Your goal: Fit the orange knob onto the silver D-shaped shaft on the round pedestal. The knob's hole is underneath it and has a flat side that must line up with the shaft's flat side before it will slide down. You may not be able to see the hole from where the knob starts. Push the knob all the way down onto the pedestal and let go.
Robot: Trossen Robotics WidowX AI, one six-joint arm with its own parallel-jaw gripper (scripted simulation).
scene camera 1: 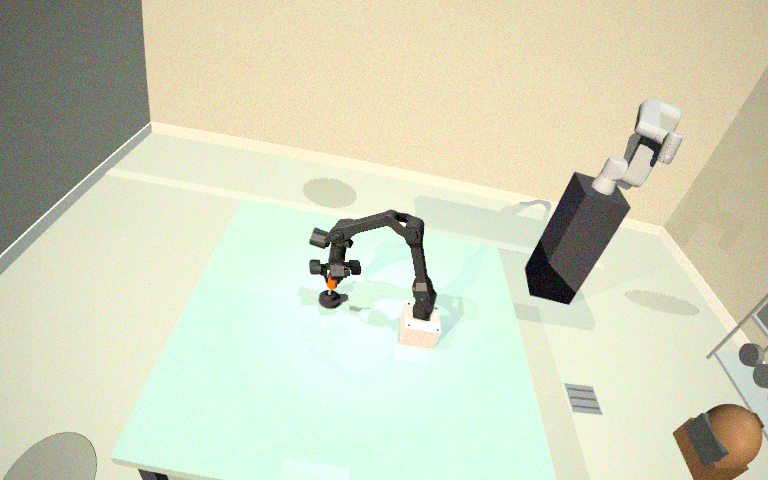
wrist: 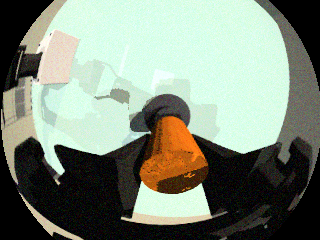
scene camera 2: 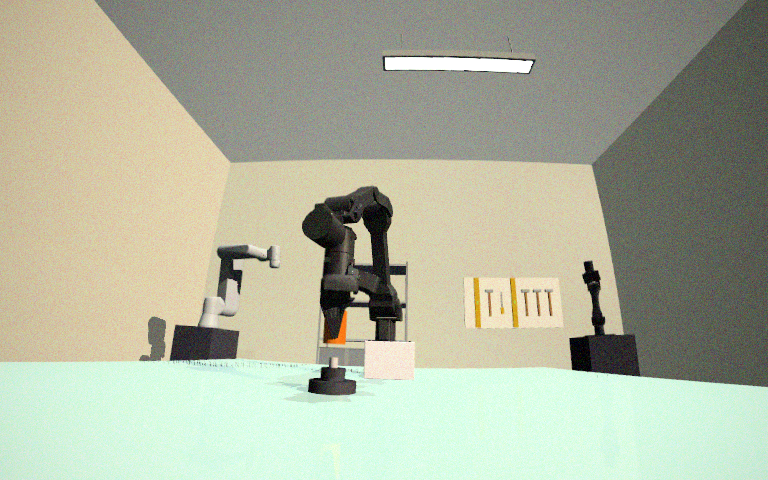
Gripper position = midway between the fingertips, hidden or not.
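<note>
There is an orange knob (wrist: 173, 163) here, and my gripper (scene camera 2: 334, 338) holds the orange knob. I can see my gripper (scene camera 1: 332, 283) from scene camera 1 too, and the wrist view also shows my gripper (wrist: 169, 138).
</note>
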